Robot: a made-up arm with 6 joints.
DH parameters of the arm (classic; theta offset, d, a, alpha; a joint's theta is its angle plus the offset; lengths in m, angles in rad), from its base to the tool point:
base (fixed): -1.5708 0 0.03 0
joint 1: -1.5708 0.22 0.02 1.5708
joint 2: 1.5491 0 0.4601 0
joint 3: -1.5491 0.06 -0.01 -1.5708
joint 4: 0 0.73 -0.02 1.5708
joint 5: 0 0.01 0.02 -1.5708
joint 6: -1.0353 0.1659 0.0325 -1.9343
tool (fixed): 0.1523 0.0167 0 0
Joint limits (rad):
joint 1: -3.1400..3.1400
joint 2: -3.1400..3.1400
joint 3: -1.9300..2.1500
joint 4: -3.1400..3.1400
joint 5: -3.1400..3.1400
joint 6: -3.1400..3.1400
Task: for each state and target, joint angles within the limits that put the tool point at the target. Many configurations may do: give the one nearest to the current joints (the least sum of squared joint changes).
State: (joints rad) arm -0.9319 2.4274 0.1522 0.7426 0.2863 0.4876
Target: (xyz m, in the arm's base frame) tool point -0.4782 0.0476 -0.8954
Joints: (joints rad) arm -0.0446 2.8794 0.9920 0.7827 0.1205 0.5605
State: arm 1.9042 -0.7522 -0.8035 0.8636 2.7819 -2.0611
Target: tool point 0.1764 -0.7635 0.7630
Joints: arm 1.9541 -0.3477 -1.0520 0.8862 2.9192 -2.0723
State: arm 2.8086 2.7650 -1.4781 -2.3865 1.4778 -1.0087
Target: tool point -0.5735 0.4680 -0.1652
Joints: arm 2.5586 3.0990 -1.5128 -2.3577 1.6078 -1.0370
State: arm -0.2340 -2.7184 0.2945 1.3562 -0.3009 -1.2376
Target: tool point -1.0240 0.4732 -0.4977
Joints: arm -0.4120 -2.3351 0.3487 1.3445 -0.1849 -1.2576
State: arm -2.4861 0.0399 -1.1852 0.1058 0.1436 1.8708
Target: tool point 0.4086 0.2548 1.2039
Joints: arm -2.4610 0.4879 -1.3773 0.0995 0.0765 1.8671
